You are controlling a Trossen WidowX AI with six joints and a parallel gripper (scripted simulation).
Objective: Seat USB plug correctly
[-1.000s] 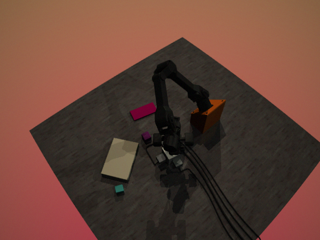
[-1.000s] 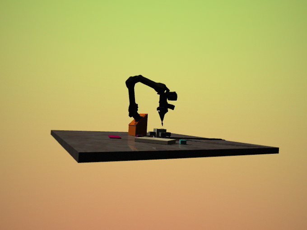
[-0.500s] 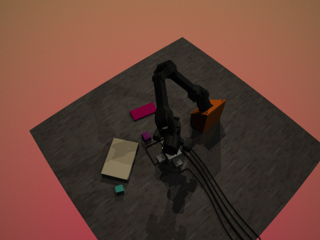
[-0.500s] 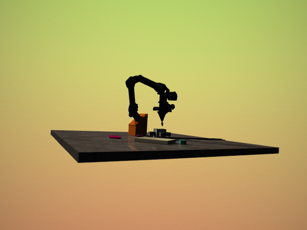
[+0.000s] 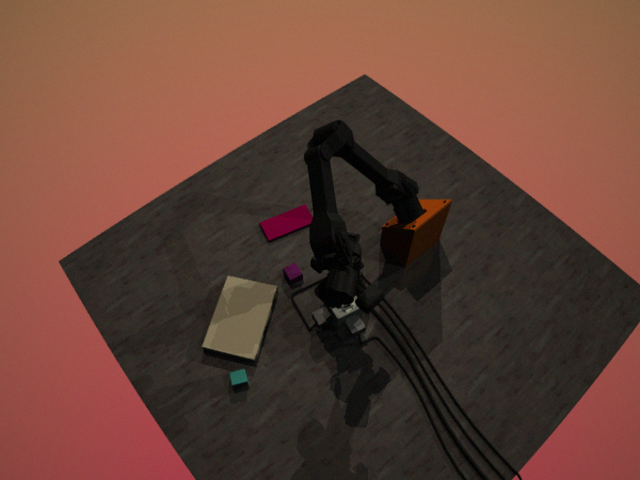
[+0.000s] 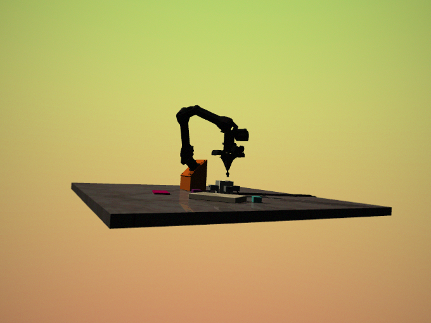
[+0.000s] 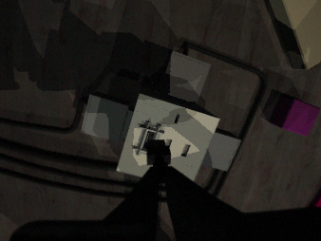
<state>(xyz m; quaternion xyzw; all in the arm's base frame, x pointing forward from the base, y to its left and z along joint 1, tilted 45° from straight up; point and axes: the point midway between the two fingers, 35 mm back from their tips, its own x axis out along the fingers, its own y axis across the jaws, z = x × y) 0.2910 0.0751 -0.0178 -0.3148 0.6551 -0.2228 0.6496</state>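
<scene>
The USB plug is 2 cm below my gripper tip. The rest, counted from my gripper tip: purple cube 3 cm ahead, 19 cm to the right, 12 cm below; beige slab 22 cm ahead, 17 cm to the right, 12 cm below; teal cube 32 cm ahead, 3 cm to the right, 12 cm below.
</scene>
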